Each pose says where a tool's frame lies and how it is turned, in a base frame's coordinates. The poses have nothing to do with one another.
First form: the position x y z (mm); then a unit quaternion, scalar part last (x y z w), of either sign.
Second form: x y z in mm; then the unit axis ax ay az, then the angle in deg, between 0 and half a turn. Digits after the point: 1 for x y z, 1 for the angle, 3 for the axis.
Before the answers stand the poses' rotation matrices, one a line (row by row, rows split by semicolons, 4 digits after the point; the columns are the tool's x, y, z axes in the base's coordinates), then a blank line. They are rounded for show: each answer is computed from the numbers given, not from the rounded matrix.
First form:
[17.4, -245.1, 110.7, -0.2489, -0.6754, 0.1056, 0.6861]
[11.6, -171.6, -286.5, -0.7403, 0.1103, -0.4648, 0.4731]
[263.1, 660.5, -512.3, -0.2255, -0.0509, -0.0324, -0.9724]
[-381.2, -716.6, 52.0, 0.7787, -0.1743, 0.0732, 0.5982]
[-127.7, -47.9, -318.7, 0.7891, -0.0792, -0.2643, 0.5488]
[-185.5, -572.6, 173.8, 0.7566, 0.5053, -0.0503, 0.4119]
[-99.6, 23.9, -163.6, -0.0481, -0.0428, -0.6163, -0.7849]
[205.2, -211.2, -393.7, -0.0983, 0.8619, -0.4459, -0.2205]
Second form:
0.0654 0.1913 -0.9794; 0.4811 0.8538 0.1989; 0.8742 -0.4842 -0.0362
0.5436 0.2765 0.7925; -0.6031 -0.5281 0.5979; 0.5838 -0.8029 -0.1203
0.9927 -0.0401 0.1136; 0.0860 0.8962 -0.4352; -0.0844 0.4418 0.8931
0.9285 -0.3590 -0.0945; -0.1839 -0.2235 -0.9572; 0.3225 0.9062 -0.2736
0.8477 0.1651 -0.5041; -0.4151 -0.3851 -0.8243; -0.3302 0.9080 -0.2579
0.4843 0.8061 0.3402; 0.7232 -0.1500 -0.6741; -0.4924 0.5725 -0.6556
0.2367 -0.9633 0.1265; 0.9715 0.2358 -0.0228; -0.0079 0.1283 0.9917
-0.8834 -0.3661 -0.2924; 0.0272 0.5830 -0.8120; 0.4678 -0.7253 -0.5051

[17.4, -245.1, 110.7, -0.342, -0.928, 0.145, 93.4]
[11.6, -171.6, -286.5, -0.840, 0.125, -0.528, 123.5]
[263.1, 660.5, -512.3, 0.966, 0.218, 0.139, 27.0]
[-381.2, -716.6, 52.0, 0.972, -0.218, 0.091, 106.5]
[-127.7, -47.9, -318.7, 0.944, -0.095, -0.316, 113.4]
[-185.5, -572.6, 173.8, 0.830, 0.555, -0.055, 131.4]
[-99.6, 23.9, -163.6, 0.078, 0.069, 0.995, 76.6]
[205.2, -211.2, -393.7, 0.101, -0.884, 0.457, 154.5]

